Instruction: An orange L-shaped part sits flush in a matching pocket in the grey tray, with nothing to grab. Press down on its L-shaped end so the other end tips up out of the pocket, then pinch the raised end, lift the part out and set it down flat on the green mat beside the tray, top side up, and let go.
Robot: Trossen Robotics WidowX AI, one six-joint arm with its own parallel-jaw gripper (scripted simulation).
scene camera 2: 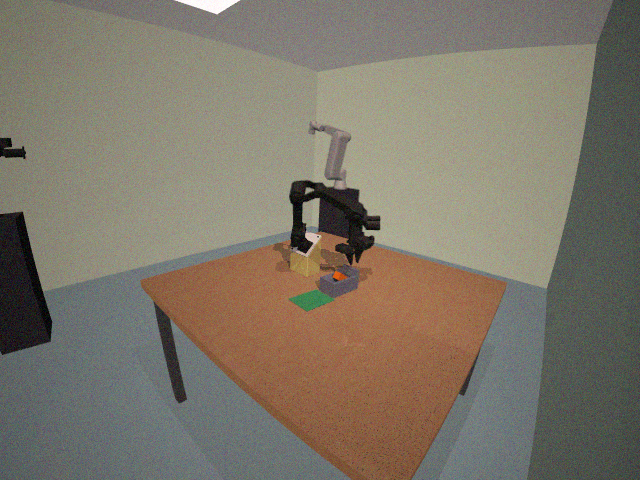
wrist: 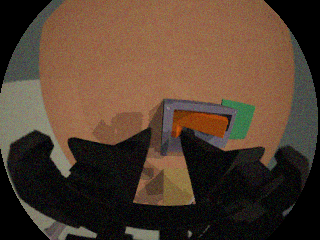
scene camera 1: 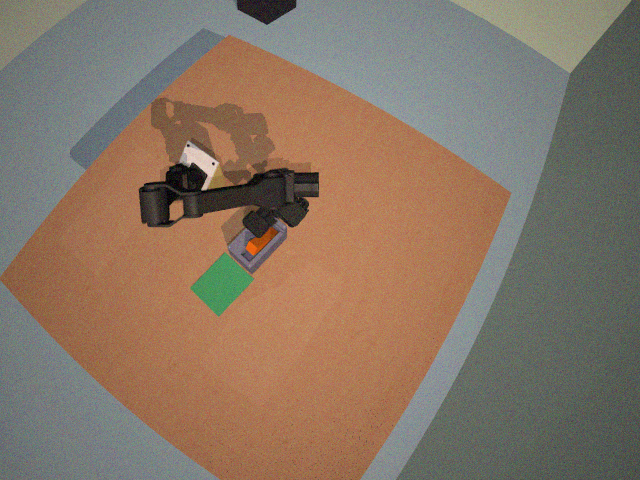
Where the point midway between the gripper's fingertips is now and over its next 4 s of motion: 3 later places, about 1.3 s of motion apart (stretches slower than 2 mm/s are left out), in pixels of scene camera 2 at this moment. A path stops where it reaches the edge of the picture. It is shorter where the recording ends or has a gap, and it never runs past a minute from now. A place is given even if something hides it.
My gripper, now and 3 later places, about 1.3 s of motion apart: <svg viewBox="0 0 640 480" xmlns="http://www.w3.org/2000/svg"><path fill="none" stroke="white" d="M353 263L351 278L352 256L341 266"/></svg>
